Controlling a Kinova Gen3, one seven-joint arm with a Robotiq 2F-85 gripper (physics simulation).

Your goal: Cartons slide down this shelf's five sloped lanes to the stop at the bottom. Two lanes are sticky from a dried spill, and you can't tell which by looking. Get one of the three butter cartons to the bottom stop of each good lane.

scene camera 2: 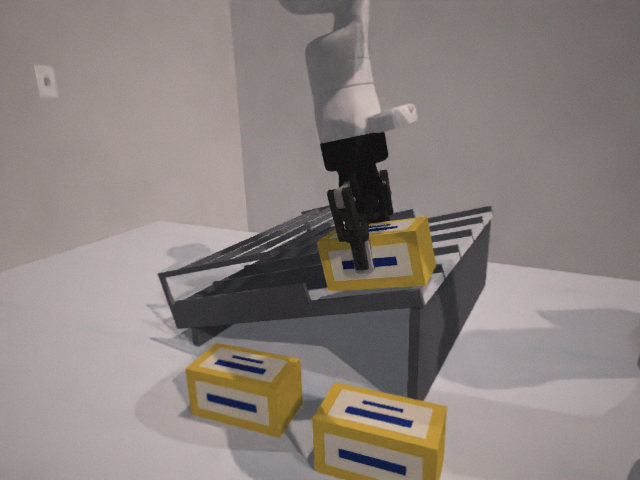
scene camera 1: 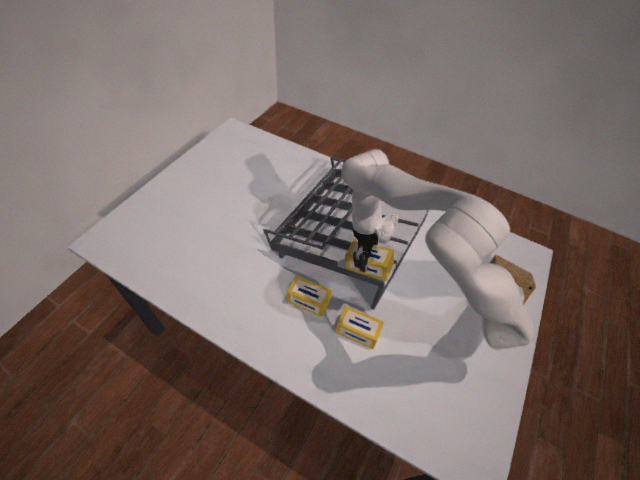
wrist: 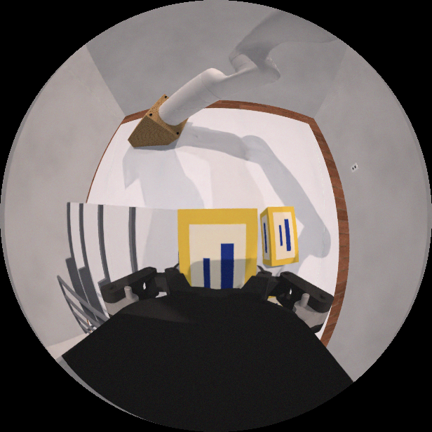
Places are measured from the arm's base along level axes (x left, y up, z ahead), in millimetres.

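Where they show: gripper, between the fingertips: (scene camera 2: 375,263) (scene camera 1: 368,261).
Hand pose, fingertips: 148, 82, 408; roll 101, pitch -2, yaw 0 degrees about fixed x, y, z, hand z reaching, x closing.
Each offset is from my fingertips to the top centre of the thing, as dx, dy, dz.
The dark shelf (scene camera 1: 310,259) (scene camera 2: 237,308) (wrist: 132,235) stands on the table, its lanes sloping down to the left in both scene views. My gripper (scene camera 1: 364,257) (scene camera 2: 374,246) (wrist: 218,269) points down over the upper end of the nearest lane and is shut on a yellow butter carton @(+0, +56, -2) (scene camera 1: 383,263) (scene camera 2: 421,258) (wrist: 217,218). The carton is tilted roughly with the slope, low in that lane; whether it touches the lane surface is unclear. A second carton @(+108, -106, +131) (scene camera 1: 308,295) (scene camera 2: 242,390) and a third carton @(+132, -106, -47) (scene camera 1: 359,328) (scene camera 2: 379,434) (wrist: 280,235) lie on the table in front of the shelf, apart.
Thin dark rails (scene camera 1: 293,239) stand above the lower part of the lanes. Low dividers separate the lanes. The robot's brown base block (scene camera 1: 514,276) (wrist: 156,131) is at the table's right end. The arm reaches over the table's right part from there.
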